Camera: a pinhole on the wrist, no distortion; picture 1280 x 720 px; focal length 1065.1 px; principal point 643.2 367.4 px. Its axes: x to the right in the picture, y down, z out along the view. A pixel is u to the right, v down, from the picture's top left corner.
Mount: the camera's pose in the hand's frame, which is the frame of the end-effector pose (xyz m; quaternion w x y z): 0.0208 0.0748 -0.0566 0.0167 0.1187 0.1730 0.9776
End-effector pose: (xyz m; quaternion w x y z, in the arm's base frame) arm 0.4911 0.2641 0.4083 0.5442 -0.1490 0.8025 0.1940
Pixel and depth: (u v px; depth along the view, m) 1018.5 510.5 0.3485
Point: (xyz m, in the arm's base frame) 0.6750 0.5466 0.3444
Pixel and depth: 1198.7 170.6 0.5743
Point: 0.7716 0.8460 0.4257
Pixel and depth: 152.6 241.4 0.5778
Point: 0.5146 0.7107 -0.0612
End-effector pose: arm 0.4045 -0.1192 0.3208 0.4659 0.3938 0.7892 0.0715
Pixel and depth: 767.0 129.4 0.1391
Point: 0.5291 -0.0061 0.3327
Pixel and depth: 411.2 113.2 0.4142
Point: 0.7292 0.1584 0.1762
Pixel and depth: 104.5 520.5 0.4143
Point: 0.6334 0.1250 0.0058
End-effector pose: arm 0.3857 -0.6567 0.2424 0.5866 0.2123 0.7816 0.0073
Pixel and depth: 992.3 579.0 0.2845
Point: 0.6499 -0.6026 0.2002
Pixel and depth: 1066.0 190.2 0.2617
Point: 0.6333 -0.5164 0.2545
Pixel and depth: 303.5 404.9 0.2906
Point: 0.5717 -0.4993 0.0589
